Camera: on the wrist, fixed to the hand. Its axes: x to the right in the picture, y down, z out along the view.
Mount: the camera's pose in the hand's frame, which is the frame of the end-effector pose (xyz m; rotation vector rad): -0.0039 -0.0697 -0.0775 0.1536 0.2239 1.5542
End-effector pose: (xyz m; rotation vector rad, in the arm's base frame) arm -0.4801 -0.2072 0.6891 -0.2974 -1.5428 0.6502
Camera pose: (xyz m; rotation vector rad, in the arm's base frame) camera -0.3902 -0.2482 0.7225 -1.4368 -0.7860 1.8139
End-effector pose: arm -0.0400 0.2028 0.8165 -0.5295 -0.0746 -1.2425
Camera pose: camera -0.1227 0.1583 0.7711 -0.1716 0.3750 0.2376
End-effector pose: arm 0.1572 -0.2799 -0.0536 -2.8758 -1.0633 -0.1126
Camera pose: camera 0.1055 -0.2369 0.0261 -2.5722 1.1825 -0.2026
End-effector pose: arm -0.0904 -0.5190 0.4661 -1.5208 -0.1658 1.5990
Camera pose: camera 0.0098 -0.5164 0.4951 1.5310 -1.4061 -2.1181
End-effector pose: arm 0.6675 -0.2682 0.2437 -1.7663 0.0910 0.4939
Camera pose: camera 0.7079 -0.3241 0.3219 -1.2846 1.6703 1.2973
